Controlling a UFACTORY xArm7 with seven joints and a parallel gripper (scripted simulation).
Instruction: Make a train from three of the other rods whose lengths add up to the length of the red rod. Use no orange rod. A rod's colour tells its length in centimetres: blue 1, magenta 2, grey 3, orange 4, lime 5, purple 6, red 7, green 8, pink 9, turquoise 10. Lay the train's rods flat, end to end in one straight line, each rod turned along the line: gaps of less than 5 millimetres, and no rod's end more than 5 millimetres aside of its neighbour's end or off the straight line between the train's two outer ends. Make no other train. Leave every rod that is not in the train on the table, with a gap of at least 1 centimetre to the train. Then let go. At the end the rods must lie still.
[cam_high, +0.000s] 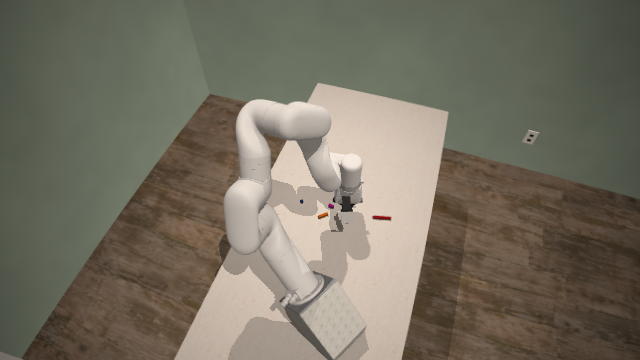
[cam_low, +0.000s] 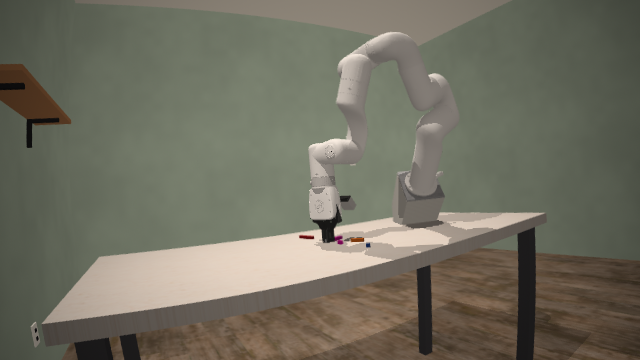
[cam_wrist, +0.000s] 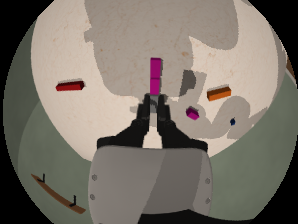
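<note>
My gripper is now 2 cm above the grey rod. The rest, counted from my hand: blue rod 6 cm behind, 17 cm to the left, 2 cm below; orange rod 7 cm behind, 7 cm to the left, 2 cm below; red rod 4 cm ahead, 14 cm to the right, 2 cm below.
</note>
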